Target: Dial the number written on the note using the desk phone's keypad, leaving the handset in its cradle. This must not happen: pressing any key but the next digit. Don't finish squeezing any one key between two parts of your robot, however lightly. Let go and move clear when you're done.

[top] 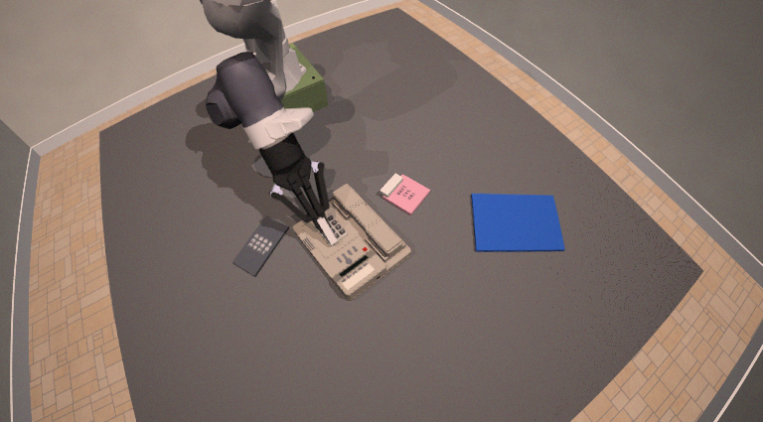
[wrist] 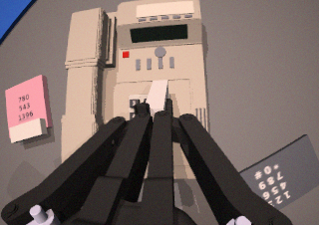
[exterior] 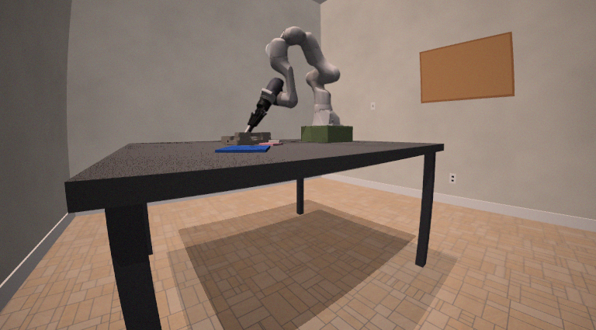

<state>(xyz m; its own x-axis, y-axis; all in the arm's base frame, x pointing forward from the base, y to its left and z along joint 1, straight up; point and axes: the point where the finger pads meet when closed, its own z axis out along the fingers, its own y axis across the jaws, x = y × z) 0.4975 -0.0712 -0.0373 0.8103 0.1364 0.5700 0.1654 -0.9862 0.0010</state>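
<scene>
Right now the handset is 1 cm ahead of my hand, 9 cm to the left of it and 2 cm below it. The rest, counted from my hand: pink note: 2 cm behind, 22 cm to the left, 6 cm below; then blue mat: 18 cm ahead, 40 cm to the left, 6 cm below.
</scene>
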